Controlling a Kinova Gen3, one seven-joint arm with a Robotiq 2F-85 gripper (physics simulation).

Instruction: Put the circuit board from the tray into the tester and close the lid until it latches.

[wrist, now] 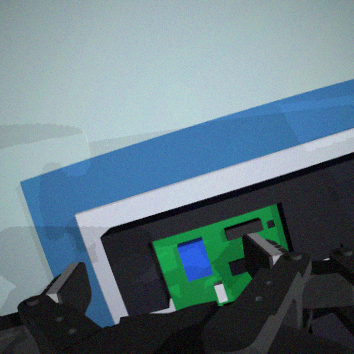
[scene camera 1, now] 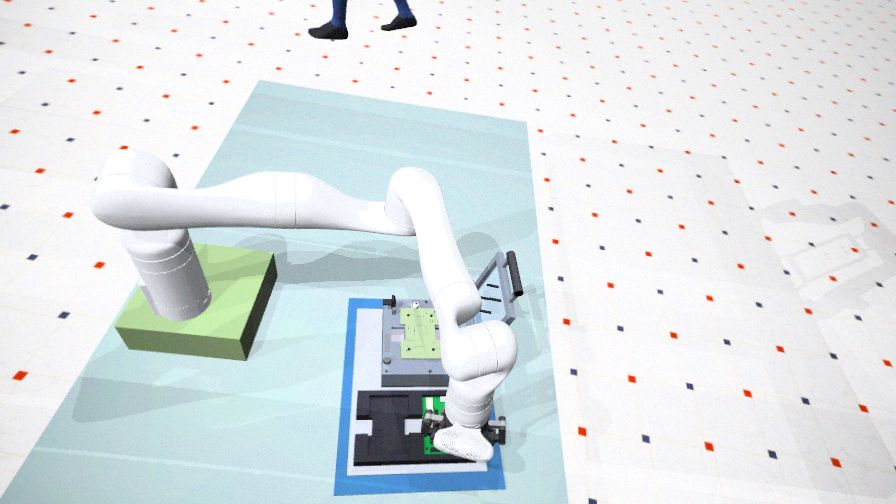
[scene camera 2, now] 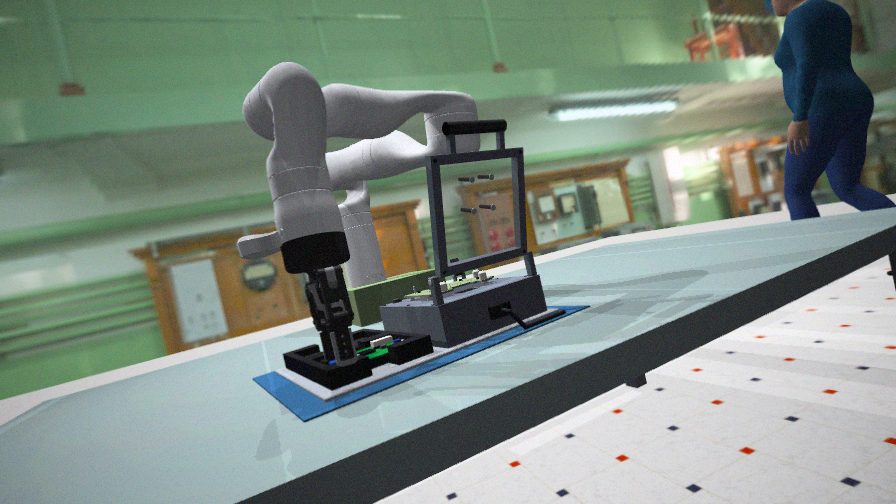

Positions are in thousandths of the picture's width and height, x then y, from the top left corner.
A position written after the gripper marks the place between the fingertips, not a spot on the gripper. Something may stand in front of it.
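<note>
A clear lid (scene camera 2: 533, 410) is visible, and another view shows the same clear lid (scene camera 1: 551, 566). There is a green circuit board as well, and the gripper (scene camera 2: 380, 719) is open and touches the green circuit board. The wrist view shows the gripper (wrist: 470, 750) too, and so does a scene view, with the gripper (scene camera 1: 514, 882).
</note>
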